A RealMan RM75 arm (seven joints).
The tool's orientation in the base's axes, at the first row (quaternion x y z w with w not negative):
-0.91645 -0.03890 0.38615 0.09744
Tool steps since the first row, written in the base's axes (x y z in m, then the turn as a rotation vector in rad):
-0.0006 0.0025 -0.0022 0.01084 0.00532 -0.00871
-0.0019 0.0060 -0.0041 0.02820 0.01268 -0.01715
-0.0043 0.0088 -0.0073 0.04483 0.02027 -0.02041
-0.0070 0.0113 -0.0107 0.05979 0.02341 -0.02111
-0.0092 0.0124 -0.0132 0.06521 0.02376 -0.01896
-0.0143 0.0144 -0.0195 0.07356 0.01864 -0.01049
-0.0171 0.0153 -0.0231 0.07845 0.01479 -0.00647
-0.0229 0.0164 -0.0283 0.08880 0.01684 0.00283
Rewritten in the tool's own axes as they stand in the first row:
0.0015 -0.0020 0.0023 0.01445 -0.00343 -0.00102
0.0024 -0.0050 0.0050 0.03357 -0.00893 -0.00658
0.0034 -0.0071 0.0094 0.04859 -0.01574 -0.01512
0.0043 -0.0088 0.0140 0.05999 -0.01873 -0.02488
0.0046 -0.0093 0.0174 0.06232 -0.01954 -0.03017
0.0058 -0.0100 0.0257 0.06148 -0.01633 -0.04269
0.0065 -0.0101 0.0303 0.06151 -0.01342 -0.04950
0.0062 -0.0100 0.0381 0.06254 -0.01741 -0.06295

